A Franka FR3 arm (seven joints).
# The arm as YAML. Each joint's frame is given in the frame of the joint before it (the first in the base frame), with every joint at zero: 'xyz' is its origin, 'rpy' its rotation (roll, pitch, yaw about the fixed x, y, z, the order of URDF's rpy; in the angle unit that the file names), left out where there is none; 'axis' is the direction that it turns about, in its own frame. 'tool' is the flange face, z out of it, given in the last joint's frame.
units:
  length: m
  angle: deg
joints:
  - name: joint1
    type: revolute
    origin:
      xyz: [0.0, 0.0, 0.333]
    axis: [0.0, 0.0, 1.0]
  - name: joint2
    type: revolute
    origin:
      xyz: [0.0, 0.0, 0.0]
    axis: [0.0, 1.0, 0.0]
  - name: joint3
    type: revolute
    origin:
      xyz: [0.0, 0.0, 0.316]
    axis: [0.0, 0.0, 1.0]
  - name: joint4
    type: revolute
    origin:
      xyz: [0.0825, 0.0, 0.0]
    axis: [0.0, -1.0, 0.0]
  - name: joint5
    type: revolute
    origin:
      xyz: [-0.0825, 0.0, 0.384]
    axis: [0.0, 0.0, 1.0]
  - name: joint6
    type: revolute
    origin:
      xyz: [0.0, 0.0, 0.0]
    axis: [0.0, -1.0, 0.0]
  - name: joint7
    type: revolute
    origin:
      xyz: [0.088, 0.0, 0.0]
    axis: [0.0, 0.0, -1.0]
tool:
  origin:
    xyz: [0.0, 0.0, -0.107]
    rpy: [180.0, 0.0, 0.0]
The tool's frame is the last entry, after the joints.
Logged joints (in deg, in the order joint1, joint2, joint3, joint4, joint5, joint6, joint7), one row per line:
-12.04 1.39 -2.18 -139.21 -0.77 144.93 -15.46
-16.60 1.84 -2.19 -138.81 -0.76 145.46 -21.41
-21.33 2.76 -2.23 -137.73 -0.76 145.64 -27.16
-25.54 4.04 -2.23 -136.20 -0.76 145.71 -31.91
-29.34 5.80 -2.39 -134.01 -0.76 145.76 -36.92
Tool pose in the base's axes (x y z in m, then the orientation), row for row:
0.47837 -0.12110 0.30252 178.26 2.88 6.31
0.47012 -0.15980 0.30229 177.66 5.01 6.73
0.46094 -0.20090 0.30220 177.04 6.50 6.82
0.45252 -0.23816 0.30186 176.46 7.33 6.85
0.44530 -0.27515 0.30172 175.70 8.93 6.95
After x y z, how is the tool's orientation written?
As a rotation vector, in degrees.
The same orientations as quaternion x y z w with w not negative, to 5 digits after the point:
0.99915 0.01614 0.03537 0.01401
0.99871 0.02816 0.03783 0.01869
0.99831 0.03665 0.03846 0.02364
0.99798 0.04146 0.03874 0.02840
0.99734 0.05069 0.03945 0.03434

